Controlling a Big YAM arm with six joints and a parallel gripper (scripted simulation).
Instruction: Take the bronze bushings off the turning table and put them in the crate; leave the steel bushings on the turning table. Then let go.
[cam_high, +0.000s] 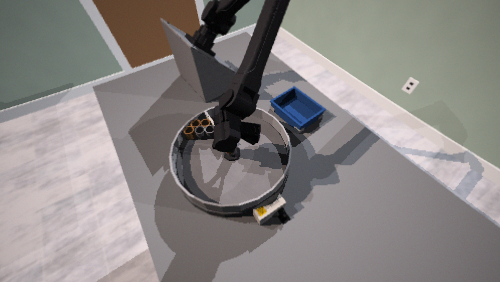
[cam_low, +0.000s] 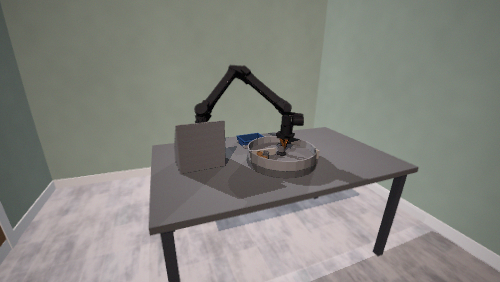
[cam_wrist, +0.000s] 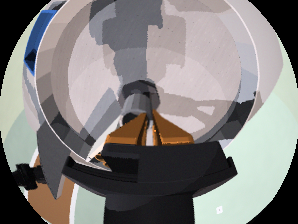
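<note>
Now: hand 10 mm past the round turning table, 10 mm to the right of it and 50 mm above it. Round my hand: blue crate (50 mm behind, 370 mm to the left, 70 mm below).
</note>
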